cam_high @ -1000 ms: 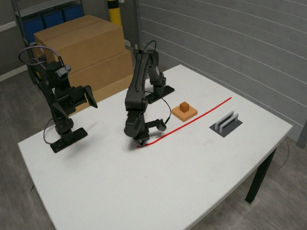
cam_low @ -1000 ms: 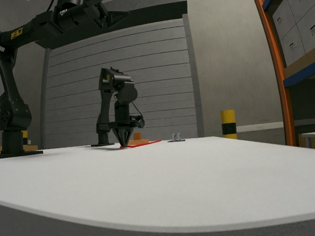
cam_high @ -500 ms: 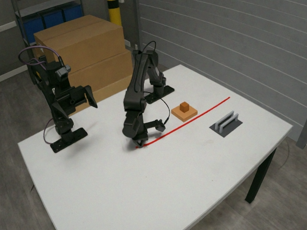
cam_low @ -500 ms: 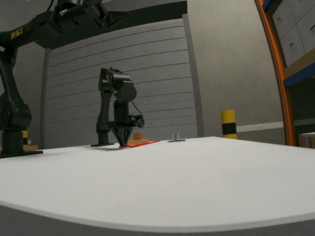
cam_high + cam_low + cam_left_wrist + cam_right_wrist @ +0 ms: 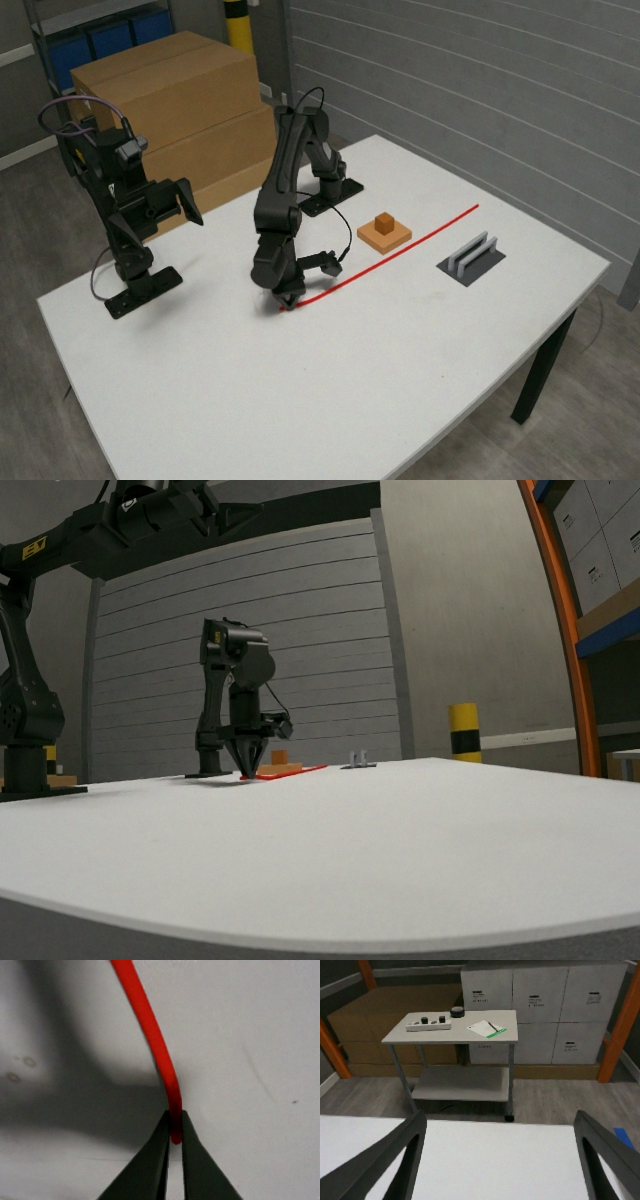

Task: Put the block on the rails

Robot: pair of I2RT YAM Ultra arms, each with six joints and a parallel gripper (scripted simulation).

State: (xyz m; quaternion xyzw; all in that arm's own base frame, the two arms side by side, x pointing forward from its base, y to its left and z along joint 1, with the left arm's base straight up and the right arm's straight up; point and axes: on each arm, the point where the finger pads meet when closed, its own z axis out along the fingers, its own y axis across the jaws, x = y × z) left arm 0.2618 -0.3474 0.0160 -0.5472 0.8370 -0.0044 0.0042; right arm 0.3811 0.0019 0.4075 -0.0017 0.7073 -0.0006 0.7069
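Note:
My left gripper is now 50 mm past the orange block, 330 mm to the right of it and 10 mm below it. Also, from my left hand: rack (160 mm ahead, 430 mm to the left, 10 mm above).

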